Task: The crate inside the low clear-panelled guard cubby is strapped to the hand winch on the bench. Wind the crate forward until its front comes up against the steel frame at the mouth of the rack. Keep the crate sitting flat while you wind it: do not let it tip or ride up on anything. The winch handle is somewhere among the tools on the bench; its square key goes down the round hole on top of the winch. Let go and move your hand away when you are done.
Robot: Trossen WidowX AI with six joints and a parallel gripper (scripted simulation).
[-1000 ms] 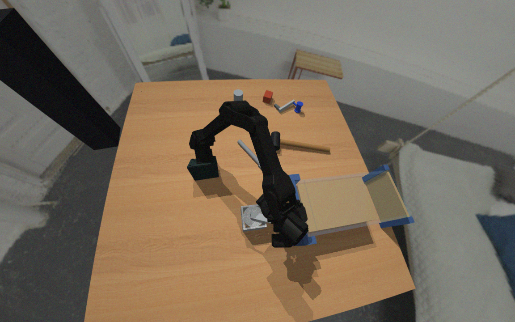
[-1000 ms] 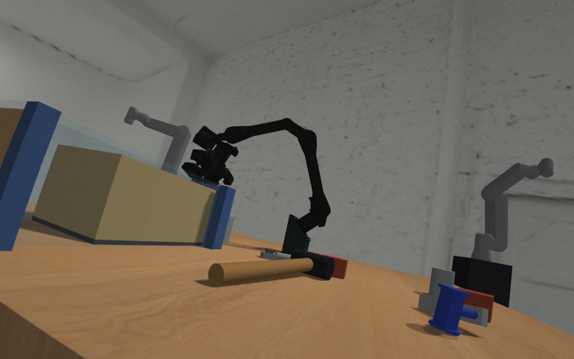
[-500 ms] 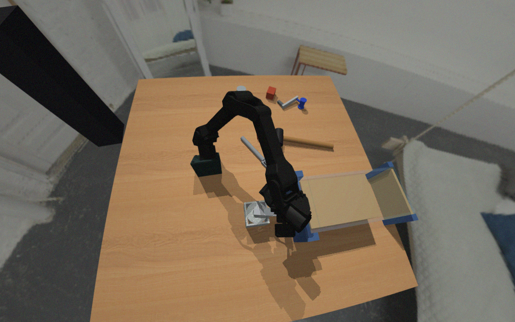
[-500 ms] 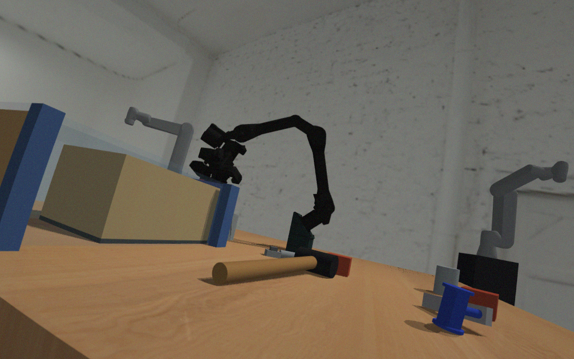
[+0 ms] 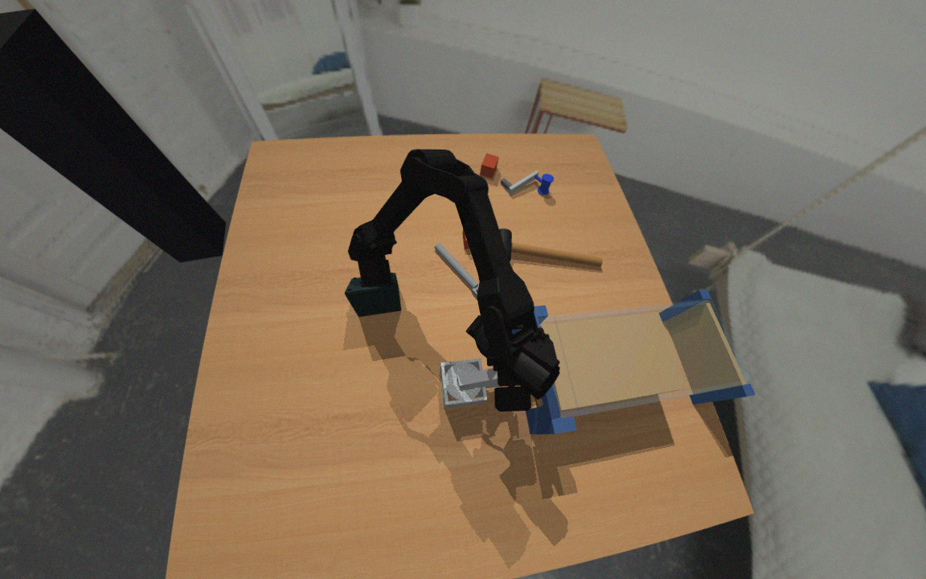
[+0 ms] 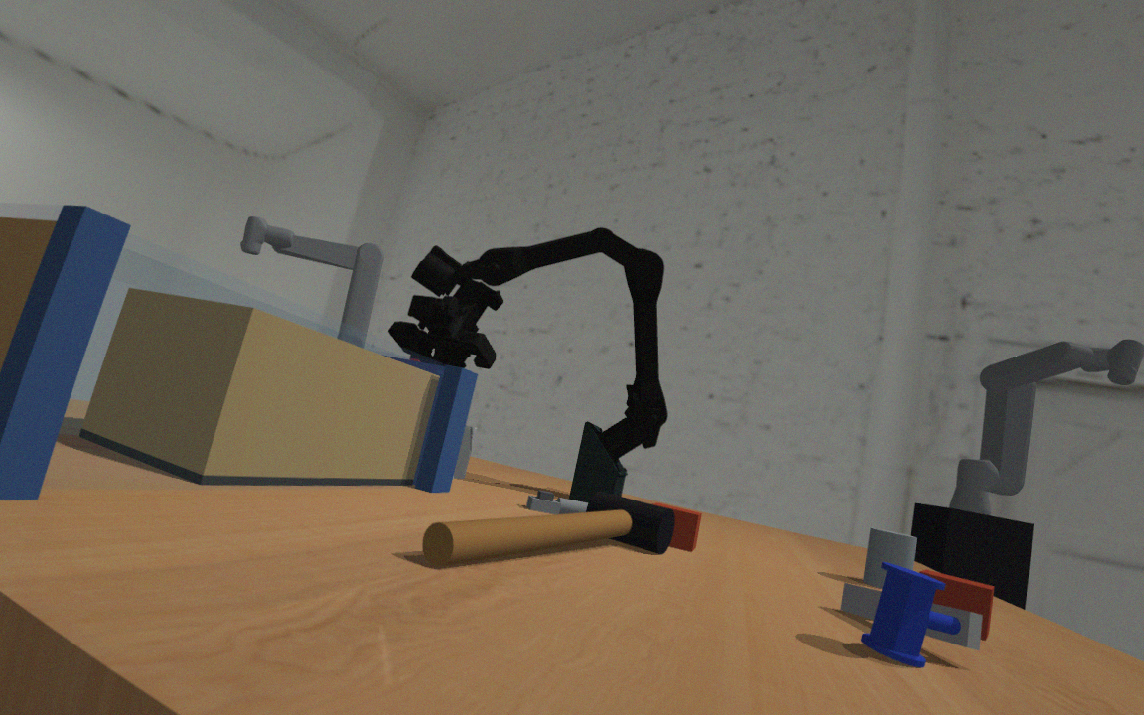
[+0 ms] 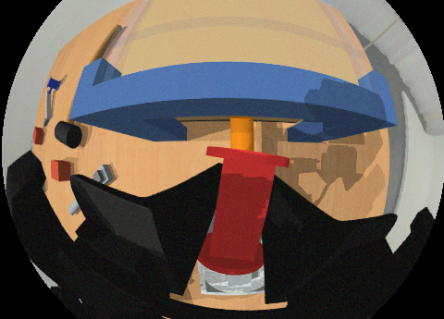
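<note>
Right now my gripper tip is 5 cm past the red-knobbed winch handle and 3 cm above it. Also, from my gripper tip: winch: 13 cm behind, 10 cm below; red knob: 2 cm behind; blue steel frame: 4 cm ahead, 2 cm below, 1 cm to the right.
</note>
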